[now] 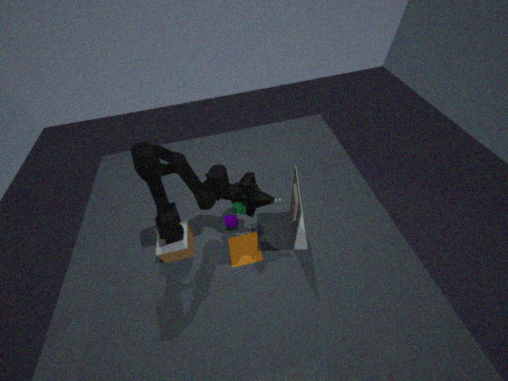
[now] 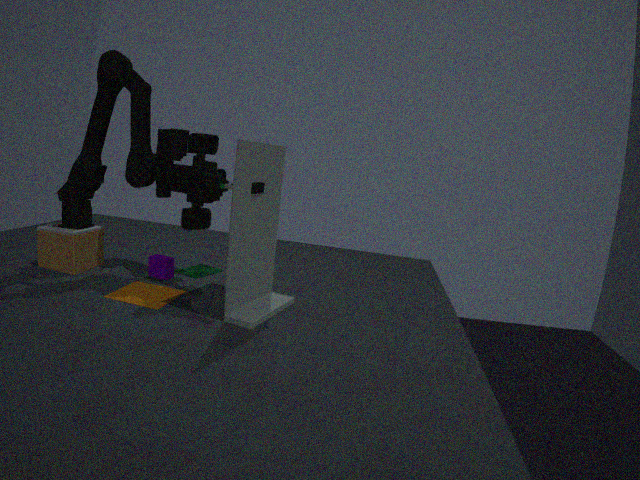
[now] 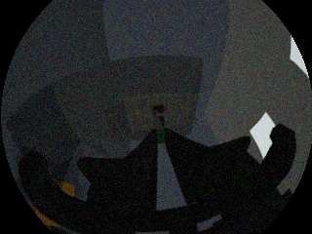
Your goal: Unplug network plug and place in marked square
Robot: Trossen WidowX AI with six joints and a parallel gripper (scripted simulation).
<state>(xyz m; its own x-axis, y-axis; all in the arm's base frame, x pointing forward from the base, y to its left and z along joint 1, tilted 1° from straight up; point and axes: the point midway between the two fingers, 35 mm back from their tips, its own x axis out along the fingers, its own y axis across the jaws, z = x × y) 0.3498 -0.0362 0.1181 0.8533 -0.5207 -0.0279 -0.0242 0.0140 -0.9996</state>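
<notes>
Right now my gripper tip is 210 mm above the orange square, 140 mm past it and 40 mm to the left of it. Also, from my gripper tip: upright panel 80 mm below, 70 mm ahead, 30 mm to the right; then network plug 10 mm ahead; then flat green block 210 mm below, 170 mm to the left, 100 mm behind.
</notes>
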